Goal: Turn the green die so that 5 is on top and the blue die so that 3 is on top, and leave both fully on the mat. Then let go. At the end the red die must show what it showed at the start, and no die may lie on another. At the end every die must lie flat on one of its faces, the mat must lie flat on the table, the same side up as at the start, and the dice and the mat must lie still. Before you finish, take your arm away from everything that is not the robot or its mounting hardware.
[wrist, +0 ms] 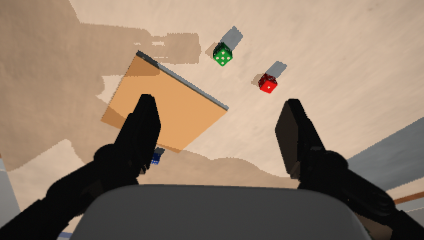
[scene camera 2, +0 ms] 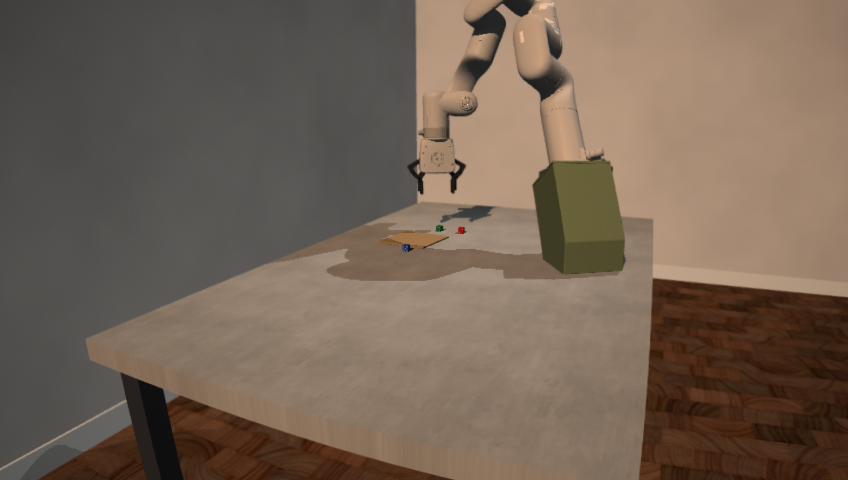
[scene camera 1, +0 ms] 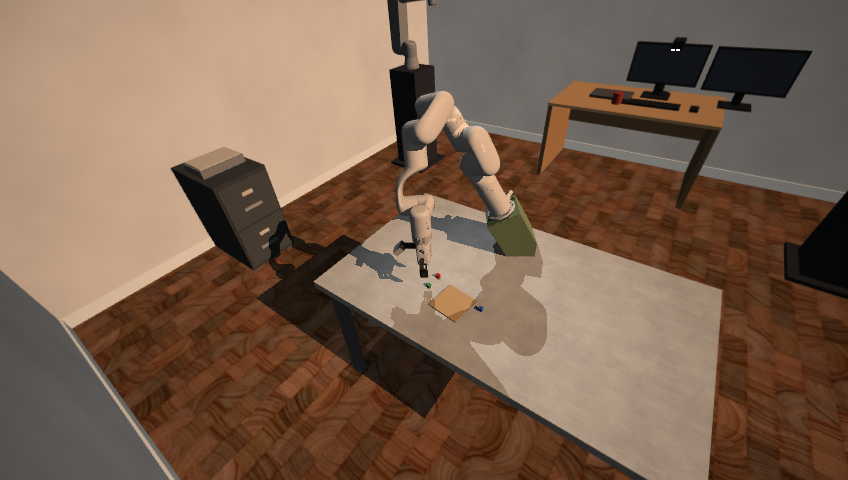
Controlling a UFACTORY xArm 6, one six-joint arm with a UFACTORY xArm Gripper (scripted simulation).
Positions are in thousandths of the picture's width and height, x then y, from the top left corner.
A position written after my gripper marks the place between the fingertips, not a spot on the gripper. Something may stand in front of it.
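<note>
My gripper is at (scene camera 2: 516, 403), and you get it in the wrist view too, at (wrist: 515, 469). There's a tan mat here as well: in scene camera 1 the mat is at (scene camera 1: 532, 630), in scene camera 2 it's at (scene camera 2: 492, 501), and the wrist view has it at (wrist: 435, 473).
</note>
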